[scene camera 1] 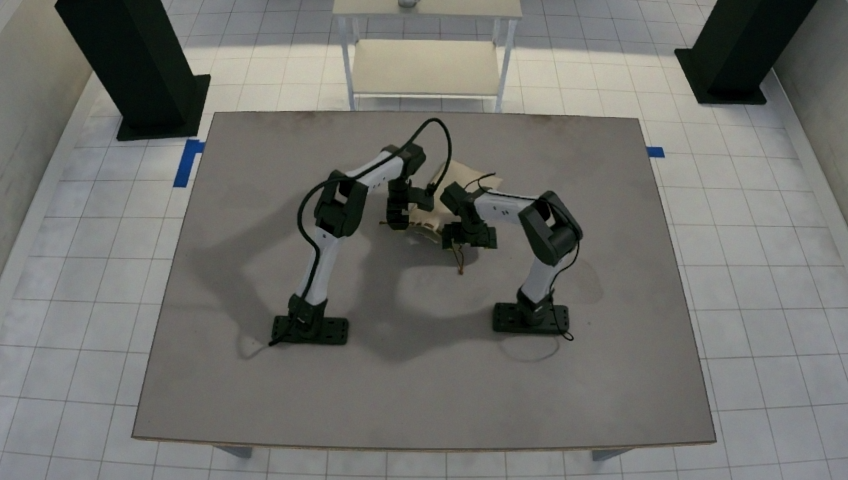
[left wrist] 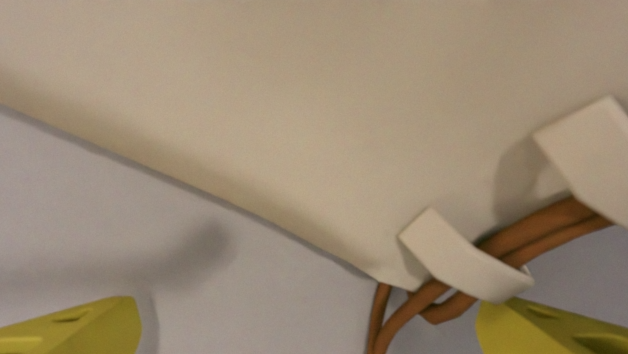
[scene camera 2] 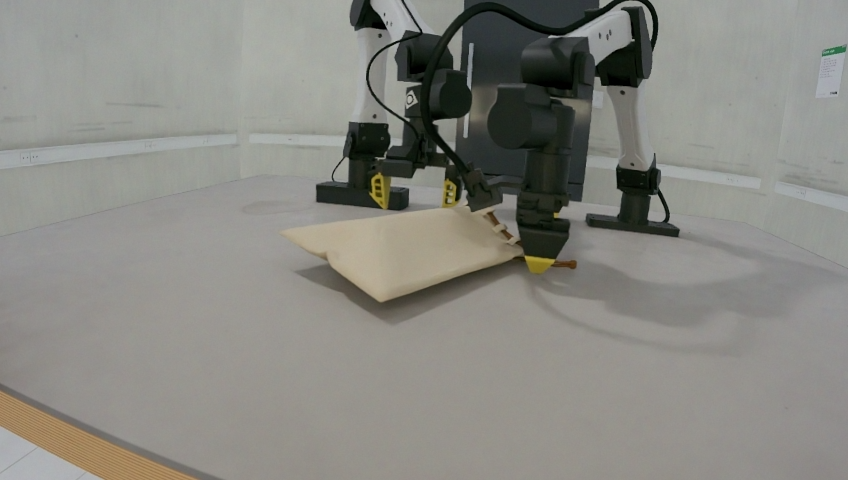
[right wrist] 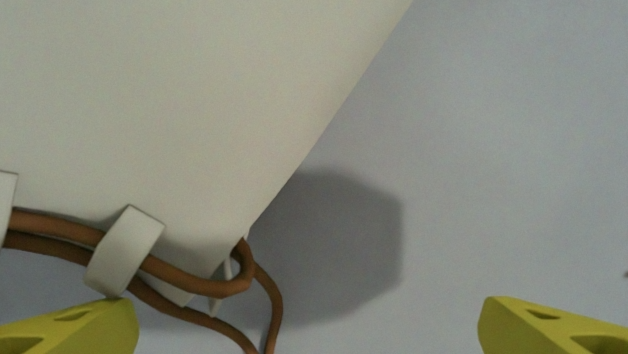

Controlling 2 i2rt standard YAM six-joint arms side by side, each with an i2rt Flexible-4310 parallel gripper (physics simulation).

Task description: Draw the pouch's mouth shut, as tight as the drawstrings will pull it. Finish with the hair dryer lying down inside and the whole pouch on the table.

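Observation:
The cream pouch (scene camera 1: 461,175) (scene camera 2: 392,249) (left wrist: 300,100) (right wrist: 150,100) lies on the table, its looped mouth toward the arm bases. The hair dryer does not show. One brown drawstring end (scene camera 1: 382,223) (scene camera 2: 572,264) (left wrist: 380,310) leaves the mouth's left corner in scene camera 1; the other (scene camera 1: 460,261) (right wrist: 272,295) leaves its right corner. My left gripper (scene camera 1: 397,226) (scene camera 2: 538,265) (left wrist: 309,310) is open, low at the left corner, with the cords between its spread fingers. My right gripper (scene camera 1: 468,245) (scene camera 2: 414,199) (right wrist: 308,313) is open above the right corner, its cords nearer one finger.
The grey table (scene camera 1: 416,386) (scene camera 2: 416,386) carries both arm bases (scene camera 1: 333,330) (scene camera 1: 505,318). Their forearms reach over the pouch area from either side. A white side table (scene camera 1: 368,7) and two black pillars (scene camera 1: 142,71) (scene camera 1: 737,47) stand beyond its far edge.

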